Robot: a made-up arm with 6 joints. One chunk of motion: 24 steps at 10 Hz.
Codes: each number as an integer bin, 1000 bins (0 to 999) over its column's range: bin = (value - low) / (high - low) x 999, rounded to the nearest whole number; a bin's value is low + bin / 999 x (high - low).
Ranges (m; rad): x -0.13..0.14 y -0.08..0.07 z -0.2..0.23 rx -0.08..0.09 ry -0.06..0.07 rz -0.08..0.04
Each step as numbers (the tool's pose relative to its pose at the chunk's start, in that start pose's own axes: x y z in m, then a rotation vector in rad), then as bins.
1 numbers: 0.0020 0.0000 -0.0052 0.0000 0.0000 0.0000
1 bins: 488 533 453 470 461 666
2 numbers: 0.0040 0.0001 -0.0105 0.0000 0.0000 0.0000
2 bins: 496 533 440 470 461 666
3 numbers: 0.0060 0.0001 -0.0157 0.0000 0.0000 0.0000
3 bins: 503 533 428 470 461 666
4 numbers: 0.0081 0.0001 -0.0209 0.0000 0.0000 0.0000
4 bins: 511 533 416 470 461 666
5 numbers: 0.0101 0.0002 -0.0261 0.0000 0.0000 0.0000
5 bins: 518 534 404 470 461 666
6 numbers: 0.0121 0.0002 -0.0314 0.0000 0.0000 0.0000
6 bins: 526 534 392 470 461 666
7 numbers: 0.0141 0.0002 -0.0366 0.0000 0.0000 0.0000
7 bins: 533 534 380 470 461 666
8 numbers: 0.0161 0.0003 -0.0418 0.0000 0.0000 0.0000
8 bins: 541 535 368 470 461 666
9 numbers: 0.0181 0.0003 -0.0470 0.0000 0.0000 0.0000
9 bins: 548 535 355 470 461 666
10 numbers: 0.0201 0.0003 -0.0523 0.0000 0.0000 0.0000
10 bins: 555 535 343 470 461 666
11 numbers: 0.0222 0.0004 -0.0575 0.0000 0.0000 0.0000
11 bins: 563 535 331 470 461 666
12 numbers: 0.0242 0.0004 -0.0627 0.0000 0.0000 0.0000
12 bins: 571 535 319 470 461 666
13 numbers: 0.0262 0.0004 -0.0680 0.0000 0.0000 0.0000
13 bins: 578 535 307 470 461 666
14 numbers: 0.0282 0.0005 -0.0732 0.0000 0.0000 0.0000
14 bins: 585 536 295 470 461 666
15 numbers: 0.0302 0.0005 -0.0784 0.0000 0.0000 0.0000
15 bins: 593 536 283 470 461 666
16 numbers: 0.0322 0.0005 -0.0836 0.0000 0.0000 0.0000
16 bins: 600 536 270 470 461 666
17 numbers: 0.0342 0.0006 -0.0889 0.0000 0.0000 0.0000
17 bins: 608 537 258 470 461 666
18 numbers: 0.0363 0.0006 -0.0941 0.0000 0.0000 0.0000
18 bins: 615 537 246 470 461 666
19 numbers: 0.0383 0.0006 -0.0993 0.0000 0.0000 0.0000
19 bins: 623 537 234 470 461 666
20 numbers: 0.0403 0.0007 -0.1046 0.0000 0.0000 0.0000
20 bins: 630 537 222 470 461 666
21 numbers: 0.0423 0.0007 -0.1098 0.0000 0.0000 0.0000
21 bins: 638 537 210 470 461 666
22 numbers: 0.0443 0.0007 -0.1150 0.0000 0.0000 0.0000
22 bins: 645 537 197 470 461 666
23 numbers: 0.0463 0.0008 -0.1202 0.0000 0.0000 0.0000
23 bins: 652 538 185 470 461 666
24 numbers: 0.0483 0.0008 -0.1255 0.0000 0.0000 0.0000
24 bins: 660 538 173 470 461 666
